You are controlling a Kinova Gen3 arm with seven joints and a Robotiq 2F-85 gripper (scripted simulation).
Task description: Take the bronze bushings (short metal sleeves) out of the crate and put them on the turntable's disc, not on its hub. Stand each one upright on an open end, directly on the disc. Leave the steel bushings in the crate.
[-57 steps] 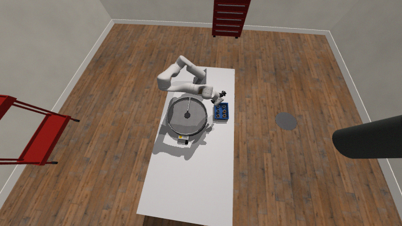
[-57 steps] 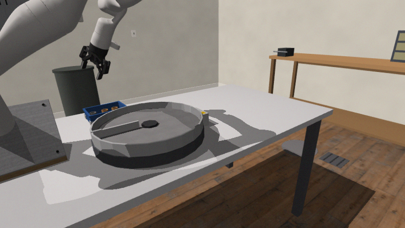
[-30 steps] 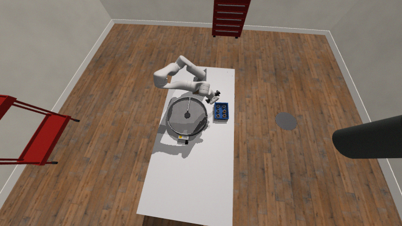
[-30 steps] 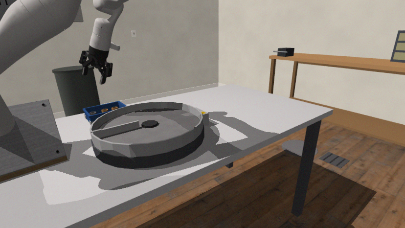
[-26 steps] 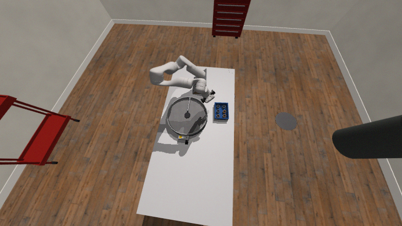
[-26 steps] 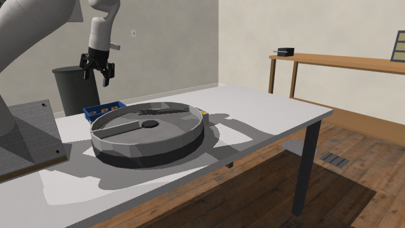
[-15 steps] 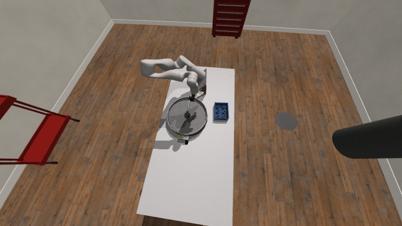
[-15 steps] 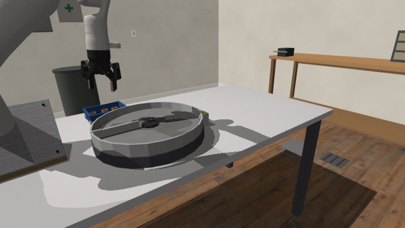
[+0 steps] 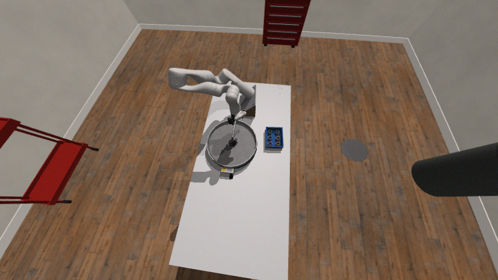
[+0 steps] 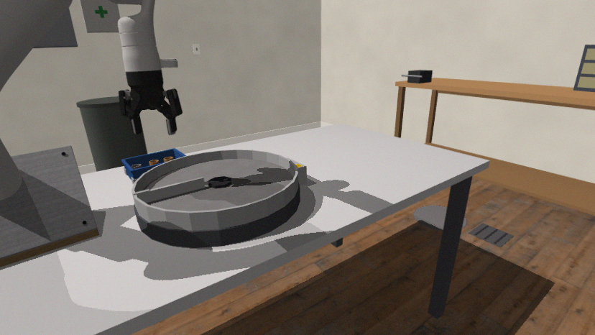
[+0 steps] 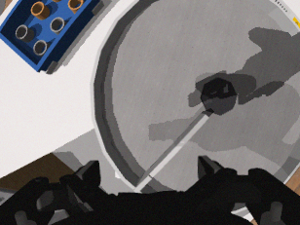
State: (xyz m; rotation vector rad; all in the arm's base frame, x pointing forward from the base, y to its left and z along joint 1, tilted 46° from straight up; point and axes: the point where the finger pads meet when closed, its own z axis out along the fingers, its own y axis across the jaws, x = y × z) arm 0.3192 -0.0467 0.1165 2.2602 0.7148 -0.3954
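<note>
Now: the blue crate 80 mm ahead of my hand, 310 mm to the left of it and 190 mm below it. Round my hand: grey turntable 120 mm ahead, 60 mm to the right, 160 mm below.
</note>
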